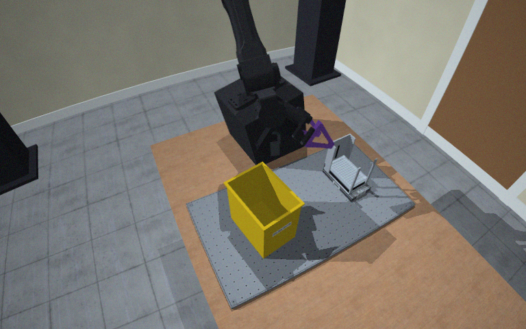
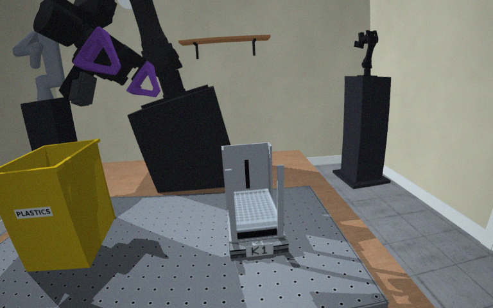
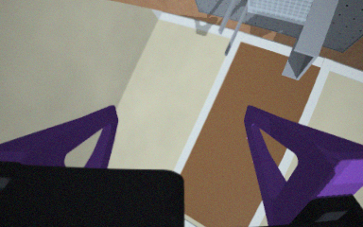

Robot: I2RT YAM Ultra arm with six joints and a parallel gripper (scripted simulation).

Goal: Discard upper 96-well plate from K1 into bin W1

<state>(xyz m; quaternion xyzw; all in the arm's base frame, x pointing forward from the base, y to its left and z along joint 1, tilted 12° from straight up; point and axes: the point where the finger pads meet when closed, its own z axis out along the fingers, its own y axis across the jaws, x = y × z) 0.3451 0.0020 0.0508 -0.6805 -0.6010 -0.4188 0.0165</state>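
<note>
Right now the black plate is 25 cm below my hand, 17 cm to the left of it and 1 cm behind it. The rest, counted from my hand: yellow plastics bin W1 (19 cm below, 18 cm to the right).
</note>
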